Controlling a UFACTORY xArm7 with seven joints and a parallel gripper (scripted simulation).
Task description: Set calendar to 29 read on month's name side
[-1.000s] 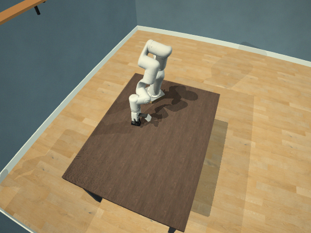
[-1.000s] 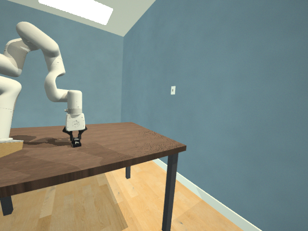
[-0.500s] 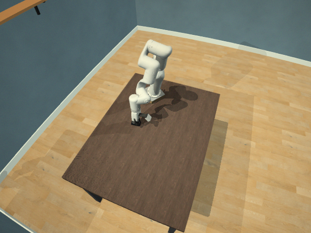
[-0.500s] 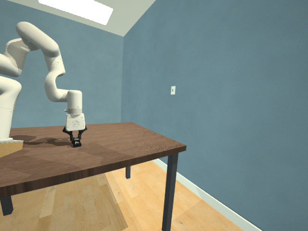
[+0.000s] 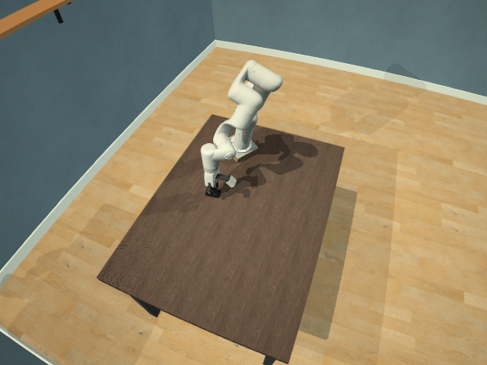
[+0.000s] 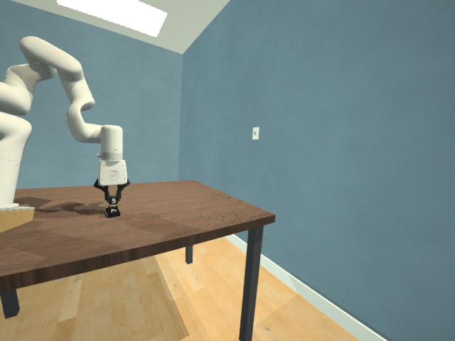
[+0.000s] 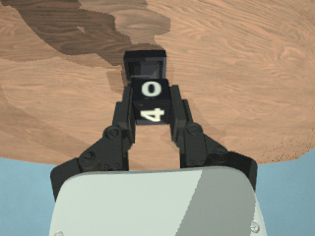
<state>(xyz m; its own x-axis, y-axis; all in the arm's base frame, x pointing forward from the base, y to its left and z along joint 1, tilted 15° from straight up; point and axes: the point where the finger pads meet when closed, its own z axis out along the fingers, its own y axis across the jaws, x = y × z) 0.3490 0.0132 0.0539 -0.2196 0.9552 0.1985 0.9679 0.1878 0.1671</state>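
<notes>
The black tray is 20 mm to the right of my hand and 60 mm below it.
</notes>
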